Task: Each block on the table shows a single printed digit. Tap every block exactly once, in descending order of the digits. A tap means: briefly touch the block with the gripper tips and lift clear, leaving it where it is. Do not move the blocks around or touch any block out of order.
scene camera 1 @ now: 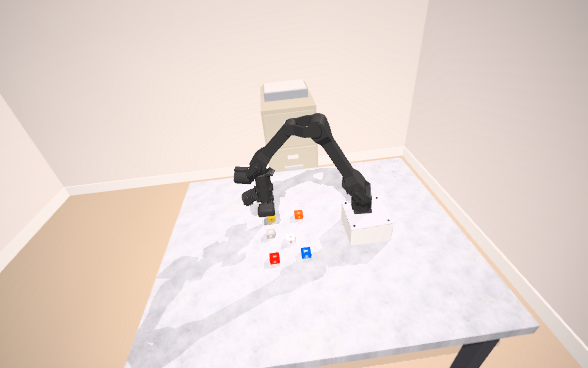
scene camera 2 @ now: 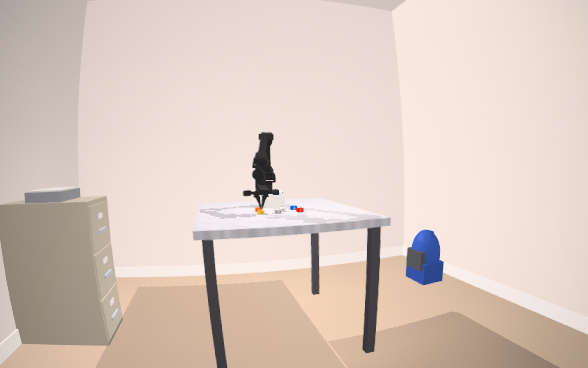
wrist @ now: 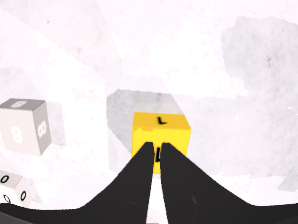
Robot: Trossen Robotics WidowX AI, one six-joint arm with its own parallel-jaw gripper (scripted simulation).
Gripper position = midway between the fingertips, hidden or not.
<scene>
My gripper [scene camera 1: 268, 214] is shut, with nothing in its grasp. I also see a yellow block [wrist: 175, 129].
My gripper is seen too in the wrist view [wrist: 156, 149].
</scene>
